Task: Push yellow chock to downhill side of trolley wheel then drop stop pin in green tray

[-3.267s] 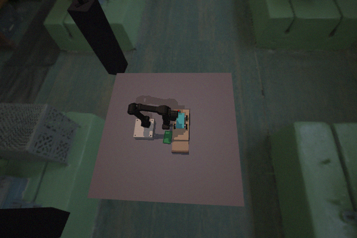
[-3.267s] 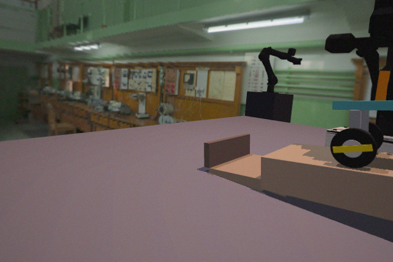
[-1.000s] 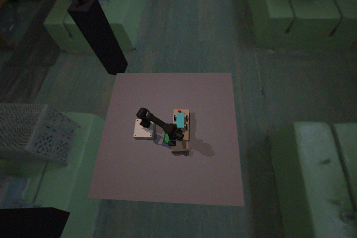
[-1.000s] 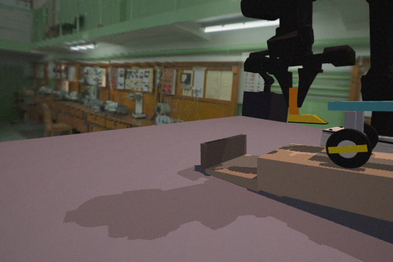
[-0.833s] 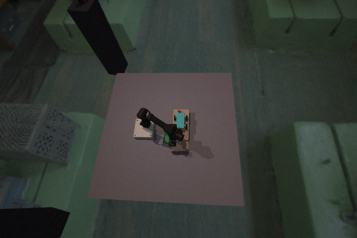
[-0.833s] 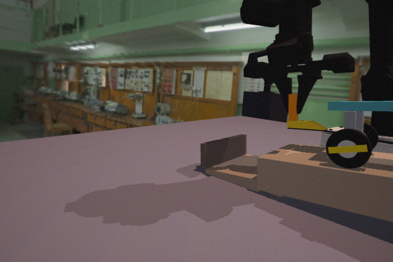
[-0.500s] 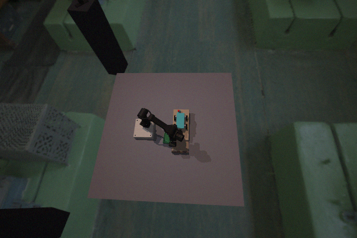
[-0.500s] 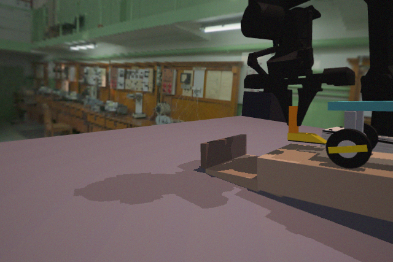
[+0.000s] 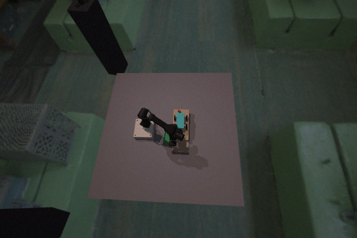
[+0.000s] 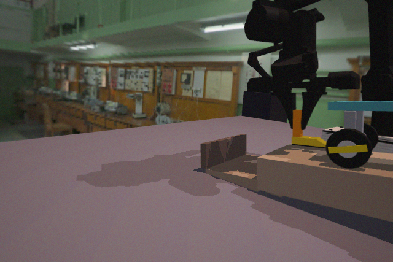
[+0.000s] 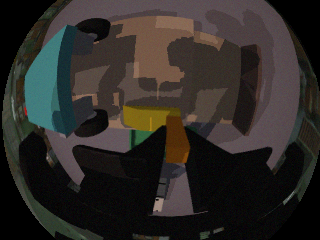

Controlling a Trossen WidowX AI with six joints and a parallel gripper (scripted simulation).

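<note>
Right now the red-headed stop pin is 1 cm behind my gripper tip, 24 cm to the left of it and 4 cm above it. Round my gripper tip: dark end wall: 7 cm ahead, 11 cm to the right, 6 cm below; yellow chock: 2 cm to the left, 1 cm below; tan ramp: 3 cm ahead, 14 cm to the left, 4 cm below.
</note>
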